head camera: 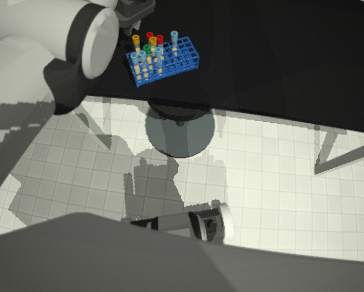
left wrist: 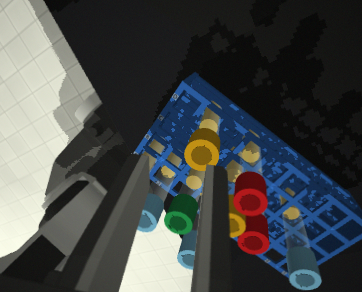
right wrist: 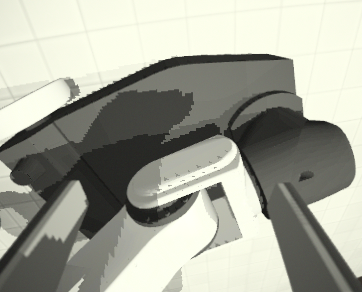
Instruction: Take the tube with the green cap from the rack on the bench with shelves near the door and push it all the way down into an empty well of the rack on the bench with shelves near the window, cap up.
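The green-capped tube stands cap up in the blue rack, among tubes with light blue, yellow and red caps. In the left wrist view the green cap appears between my left fingers, close to the right-hand one. My left gripper is partly open and empty, above the rack's left end in the head view; how far above the cap is hard to tell. My right gripper is wide open and empty, away from the rack. A second rack does not show.
The rack stands on a black bench top, near its front edge. A yellow cap is close to the left gripper's right-hand finger in the left wrist view. A round grey disc shows below the bench edge. My robot body fills the lower head view.
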